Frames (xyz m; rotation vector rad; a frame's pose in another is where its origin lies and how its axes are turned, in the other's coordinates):
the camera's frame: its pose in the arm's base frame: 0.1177 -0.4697 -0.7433 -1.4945 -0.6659 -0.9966
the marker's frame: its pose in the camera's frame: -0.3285 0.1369 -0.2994 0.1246 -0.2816 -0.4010
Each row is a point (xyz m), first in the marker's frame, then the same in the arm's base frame.
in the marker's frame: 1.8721 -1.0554 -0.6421
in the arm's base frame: -0.7946 -0.9625 0.9773
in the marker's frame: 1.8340 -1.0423 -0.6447
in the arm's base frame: -0.7867 -0.9731 0.9392
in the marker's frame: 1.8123 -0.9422 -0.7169
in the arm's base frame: -0.6911 -1.0518 0.9200
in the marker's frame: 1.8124 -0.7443 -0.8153
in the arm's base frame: -0.4960 -1.1556 0.9150
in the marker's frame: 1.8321 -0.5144 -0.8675
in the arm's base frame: -0.2661 -1.2113 0.9156
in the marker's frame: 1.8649 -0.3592 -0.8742
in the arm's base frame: -0.1080 -1.2172 0.9293
